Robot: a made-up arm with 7 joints.
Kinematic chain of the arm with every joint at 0, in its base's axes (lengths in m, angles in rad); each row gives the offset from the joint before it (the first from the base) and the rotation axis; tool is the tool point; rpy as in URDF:
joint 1: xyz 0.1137 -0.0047 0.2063 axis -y
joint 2: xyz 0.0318 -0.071 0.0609 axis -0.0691 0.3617 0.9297
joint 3: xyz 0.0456 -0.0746 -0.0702 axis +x
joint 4: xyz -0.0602 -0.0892 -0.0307 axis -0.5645 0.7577 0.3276
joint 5: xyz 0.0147 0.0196 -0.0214 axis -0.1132 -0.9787 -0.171
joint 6: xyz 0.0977 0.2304 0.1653 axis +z
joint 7: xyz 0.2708 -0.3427 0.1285 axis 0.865 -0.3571 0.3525
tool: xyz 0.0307 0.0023 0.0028 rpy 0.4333 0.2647 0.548
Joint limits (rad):
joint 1: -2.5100..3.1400
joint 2: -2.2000..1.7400
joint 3: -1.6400..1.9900
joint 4: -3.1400..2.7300
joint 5: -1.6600..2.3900
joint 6: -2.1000..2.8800
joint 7: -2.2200..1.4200
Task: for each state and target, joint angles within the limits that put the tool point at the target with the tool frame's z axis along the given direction. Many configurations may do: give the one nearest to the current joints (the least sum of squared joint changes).
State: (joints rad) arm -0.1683 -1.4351 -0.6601 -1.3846 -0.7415 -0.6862 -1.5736
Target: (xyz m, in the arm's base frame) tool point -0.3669 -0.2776 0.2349 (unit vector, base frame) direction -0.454 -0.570 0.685
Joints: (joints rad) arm 0.0315 -1.4014 -0.3536 -1.5580 -0.7105 -0.4167 -1.6410
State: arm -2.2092 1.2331 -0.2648 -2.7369 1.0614 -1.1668 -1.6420
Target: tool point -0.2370 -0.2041 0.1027 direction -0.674 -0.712 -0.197
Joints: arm -1.6029 1.1530 -0.7368 -3.1248 0.7670 -0.6089 -1.5597
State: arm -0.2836 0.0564 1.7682 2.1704 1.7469 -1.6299 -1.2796
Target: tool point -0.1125 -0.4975 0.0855 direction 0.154 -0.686 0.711
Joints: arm 0.1866 -0.2479 1.0109 2.2323 1.7149 -1.6921 -0.8035
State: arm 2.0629 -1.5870 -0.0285 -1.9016 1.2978 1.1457 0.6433
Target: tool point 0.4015 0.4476 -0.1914 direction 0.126 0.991 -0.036
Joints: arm 2.2088 -1.3272 0.4331 -1.8695 1.0049 1.4887 0.4147
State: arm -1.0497 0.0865 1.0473 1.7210 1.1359 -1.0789 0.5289
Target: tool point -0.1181 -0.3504 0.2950 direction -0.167 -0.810 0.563
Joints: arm -0.7806 -0.7135 1.4237 1.5767 1.0137 -1.2969 0.0047
